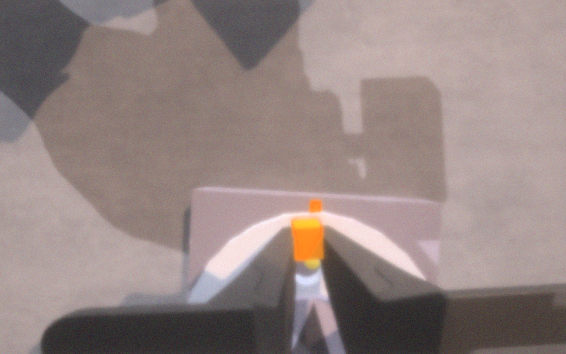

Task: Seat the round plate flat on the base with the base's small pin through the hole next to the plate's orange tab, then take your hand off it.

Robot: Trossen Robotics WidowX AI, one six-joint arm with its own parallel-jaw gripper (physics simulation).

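Places are measured from the arm's base along level axes (x left, y ahead, z down), in millimetres.
Pixels of known places: gripper, fingertip midpoint: (pixel 305 236).
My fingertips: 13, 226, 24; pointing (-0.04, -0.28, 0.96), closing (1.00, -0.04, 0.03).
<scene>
For each thing: its top centre in the pictures, then the offset to it from my fingertips, as dx, dy, dz. "spot": a spot on its surface instead. Level surfaces: height alone.
- round white plate at a spot on its surface: (pixel 240 239) spot: -26, +1, +1
- pale pinkish square base at a spot on its surface: (pixel 400 212) spot: +48, -5, +29
- plate's orange tab at its top centre: (pixel 307 243) +0, -1, -14
- base's small orange mark at a spot on its surface: (pixel 315 205) spot: +6, -9, +27
- small pin at a spot on its surface: (pixel 313 264) spot: +5, +19, +23
- light brown table top at its surface level: dz +53
The round white plate (pixel 240 239) covers much of the pale pinkish square base (pixel 400 212), whose far strip shows beyond the plate's rim. My gripper (pixel 305 236) is shut on the plate's orange tab (pixel 307 241), which stands upright between the fingertips. The base's small orange mark (pixel 315 205) shows just beyond the rim, slightly right of the tab. The yellow tip of the small pin (pixel 313 264) shows right behind the tab, between the fingers. The fingers hide most of the plate's middle. I cannot tell whether the pin is through the hole or whether the plate lies flat.
A light brown table top (pixel 500 150) surrounds the base. Broad shadows of the arm and gripper fall on it at the left and beyond the base, with darker patches at the upper left.
</scene>
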